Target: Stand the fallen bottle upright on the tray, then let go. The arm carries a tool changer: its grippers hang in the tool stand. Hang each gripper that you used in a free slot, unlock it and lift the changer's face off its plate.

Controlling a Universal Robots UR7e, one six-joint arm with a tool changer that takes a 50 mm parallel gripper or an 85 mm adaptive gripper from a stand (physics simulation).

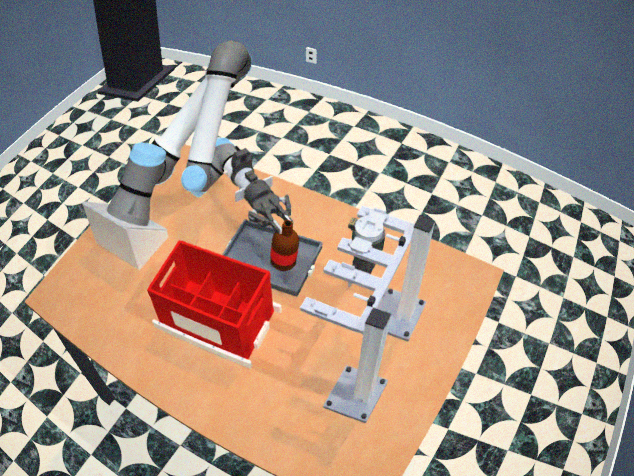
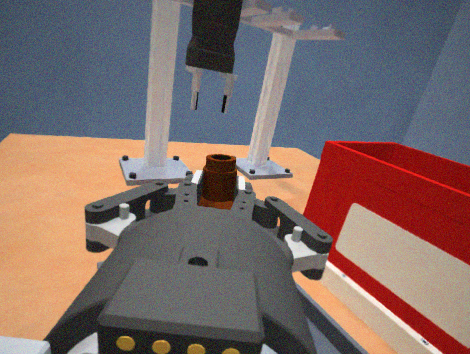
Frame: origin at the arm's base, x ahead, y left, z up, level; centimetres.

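Seen in the pictures: end effector, tool point: (image 1: 251, 185); arm's base, origin of the base link: (image 1: 127, 217).
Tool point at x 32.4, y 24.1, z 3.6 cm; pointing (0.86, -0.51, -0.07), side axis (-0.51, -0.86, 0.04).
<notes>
Offsets run from my tool point to a thing's middle. "spot": to the spot under its first point.
The brown bottle with a red label {dx +15.8, dy -10.1, dz -6.7 cm} (image 1: 284, 248) (image 2: 220, 182) stands upright or nearly so over the grey tray {spot: dx +4.0, dy -9.9, dz -15.1 cm} (image 1: 250, 248); whether its base rests flat is too small to tell. My gripper (image 1: 285, 225) (image 2: 220, 185), the dark adaptive one on the arm, comes in at a slant from the arm's side and is shut on the bottle's neck, one finger on each side. The tool stand (image 1: 415, 271) (image 2: 162, 90) has its forked slots to the right of the tray. The parallel gripper (image 1: 367, 230) (image 2: 214, 40) hangs in its far slot; a nearer slot is free.
A red crate {dx +6.9, dy -36.7, dz -6.8 cm} (image 1: 235, 333) (image 2: 350, 180) with compartments stands close beside the tray, with white strips {spot: dx +8.7, dy -46.7, dz -12.6 cm} (image 1: 202, 343) along its base. The stand's second post {spot: dx +53.5, dy -44.4, dz +11.5 cm} (image 1: 372, 353) (image 2: 272, 95) rises at the near right. The arm's base block (image 1: 120, 233) is at the left.
</notes>
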